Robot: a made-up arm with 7 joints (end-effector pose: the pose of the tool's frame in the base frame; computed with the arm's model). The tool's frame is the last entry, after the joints.
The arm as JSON. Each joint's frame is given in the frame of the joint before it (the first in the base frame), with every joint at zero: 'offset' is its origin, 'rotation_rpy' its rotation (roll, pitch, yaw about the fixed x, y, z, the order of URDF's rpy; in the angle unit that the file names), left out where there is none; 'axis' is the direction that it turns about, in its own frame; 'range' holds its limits. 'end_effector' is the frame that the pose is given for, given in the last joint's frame.
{
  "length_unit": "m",
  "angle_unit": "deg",
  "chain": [
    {
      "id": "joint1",
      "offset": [
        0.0,
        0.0,
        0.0
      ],
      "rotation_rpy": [
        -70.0,
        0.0,
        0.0
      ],
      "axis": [
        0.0,
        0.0,
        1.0
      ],
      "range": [
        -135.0,
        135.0
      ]
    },
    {
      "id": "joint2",
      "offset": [
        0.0,
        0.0,
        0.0
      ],
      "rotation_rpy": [
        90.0,
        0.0,
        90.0
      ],
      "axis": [
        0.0,
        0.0,
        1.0
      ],
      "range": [
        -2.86,
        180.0
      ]
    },
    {
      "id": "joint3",
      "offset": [
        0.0,
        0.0,
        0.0
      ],
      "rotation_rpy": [
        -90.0,
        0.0,
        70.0
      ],
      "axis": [
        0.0,
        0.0,
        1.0
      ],
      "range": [
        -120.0,
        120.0
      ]
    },
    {
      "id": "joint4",
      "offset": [
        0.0,
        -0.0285,
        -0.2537
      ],
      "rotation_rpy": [
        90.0,
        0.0,
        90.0
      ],
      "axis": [
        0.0,
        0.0,
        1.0
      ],
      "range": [
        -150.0,
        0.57
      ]
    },
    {
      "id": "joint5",
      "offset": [
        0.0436,
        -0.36,
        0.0
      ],
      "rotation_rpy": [
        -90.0,
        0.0,
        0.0
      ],
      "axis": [
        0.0,
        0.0,
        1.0
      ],
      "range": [
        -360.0,
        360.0
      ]
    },
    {
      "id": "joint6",
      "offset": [
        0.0,
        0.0,
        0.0
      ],
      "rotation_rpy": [
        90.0,
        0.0,
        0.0
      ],
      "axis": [
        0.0,
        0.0,
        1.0
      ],
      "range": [
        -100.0,
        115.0
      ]
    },
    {
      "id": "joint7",
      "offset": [
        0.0,
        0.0,
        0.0
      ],
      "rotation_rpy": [
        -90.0,
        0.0,
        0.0
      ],
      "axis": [
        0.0,
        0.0,
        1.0
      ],
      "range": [
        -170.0,
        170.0
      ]
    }
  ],
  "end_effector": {
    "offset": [
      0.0,
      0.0,
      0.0
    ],
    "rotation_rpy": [
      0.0,
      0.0,
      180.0
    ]
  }
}
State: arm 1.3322 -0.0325 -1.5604 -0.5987 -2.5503 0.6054 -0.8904
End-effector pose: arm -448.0 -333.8 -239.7 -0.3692 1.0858 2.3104
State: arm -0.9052 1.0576 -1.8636 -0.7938 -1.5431 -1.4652 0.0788
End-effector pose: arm 400.2 294.0 -326.8 -1.1342 0.7555 -2.7685
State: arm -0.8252 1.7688 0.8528 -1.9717 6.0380 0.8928 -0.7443
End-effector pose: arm -21.0 60.5 401.9 2.7246 -1.1343 0.4664
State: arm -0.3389 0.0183 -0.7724 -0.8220 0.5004 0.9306 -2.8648
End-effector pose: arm 324.4 -203.4 -451.6 -0.0228 0.3041 2.8075
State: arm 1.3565 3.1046 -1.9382 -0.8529 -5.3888 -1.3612 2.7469
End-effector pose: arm 360.0 344.5 314.8 1.2314 0.0291 0.9098
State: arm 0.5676 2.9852 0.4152 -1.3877 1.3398 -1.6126 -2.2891
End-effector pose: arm 498.6 -8.9 150.6 -1.3309 1.0418 0.6888
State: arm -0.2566 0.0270 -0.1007 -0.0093 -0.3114 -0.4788 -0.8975
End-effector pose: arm 136.6 12.2 -598.7 0.2902 -0.7095 -1.3645
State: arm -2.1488 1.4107 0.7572 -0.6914 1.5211 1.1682 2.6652
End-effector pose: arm 26.3 456.7 391.7 -2.6668 1.0590 0.2844
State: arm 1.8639 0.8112 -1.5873 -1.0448 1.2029 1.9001 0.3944
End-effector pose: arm -538.8 -127.1 132.6 0.3670 -2.7450 0.1759
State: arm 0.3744 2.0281 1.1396 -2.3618 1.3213 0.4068 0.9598
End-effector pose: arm 226.0 -76.8 203.9 -0.4442 -1.4732 -0.6661
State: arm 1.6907 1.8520 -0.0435 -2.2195 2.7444 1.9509 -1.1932
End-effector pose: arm -60.3 180.7 -292.4 -2.1523 0.7152 0.0739
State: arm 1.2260 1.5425 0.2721 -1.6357 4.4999 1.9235 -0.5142
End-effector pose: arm 124.0 397.1 -233.5 -2.5033 -0.9804 0.6692
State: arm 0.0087 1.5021 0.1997 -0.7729 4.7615 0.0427 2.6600
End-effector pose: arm 242.2 544.7 10.0 0.8755 -1.4743 0.4325
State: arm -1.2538 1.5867 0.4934 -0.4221 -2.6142 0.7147 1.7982
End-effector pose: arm 165.9 528.0 268.6 2.5424 -1.3066 0.6573
